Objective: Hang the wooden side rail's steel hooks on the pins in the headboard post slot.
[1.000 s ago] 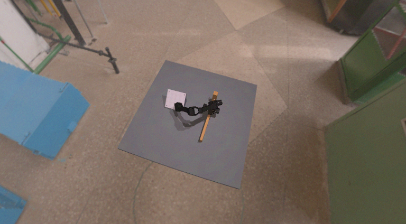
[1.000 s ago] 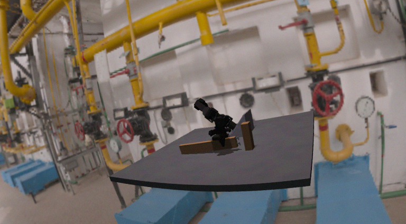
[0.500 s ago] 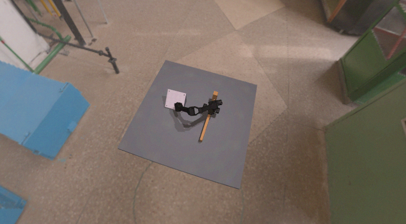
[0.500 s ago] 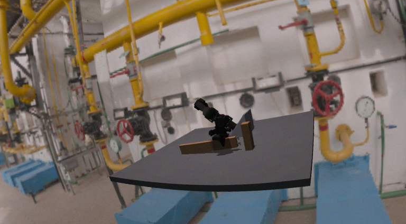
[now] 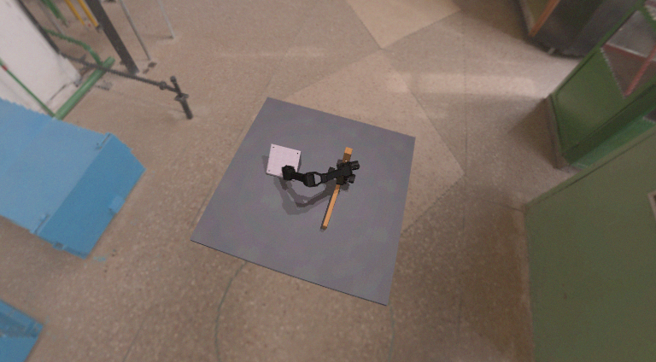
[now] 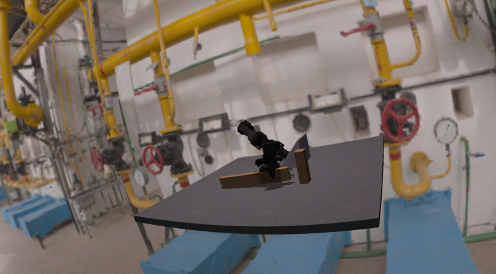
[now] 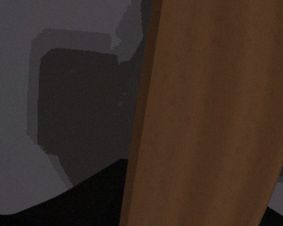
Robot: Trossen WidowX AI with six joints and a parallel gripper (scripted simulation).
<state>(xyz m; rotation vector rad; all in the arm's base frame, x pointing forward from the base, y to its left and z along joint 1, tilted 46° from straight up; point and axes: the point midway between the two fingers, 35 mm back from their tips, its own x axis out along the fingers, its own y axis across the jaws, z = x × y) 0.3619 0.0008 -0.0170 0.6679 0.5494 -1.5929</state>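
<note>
Now: the headboard post 170 mm to the left of my gripper tip, 40 mm above it and 20 mm ahead of it.
</note>
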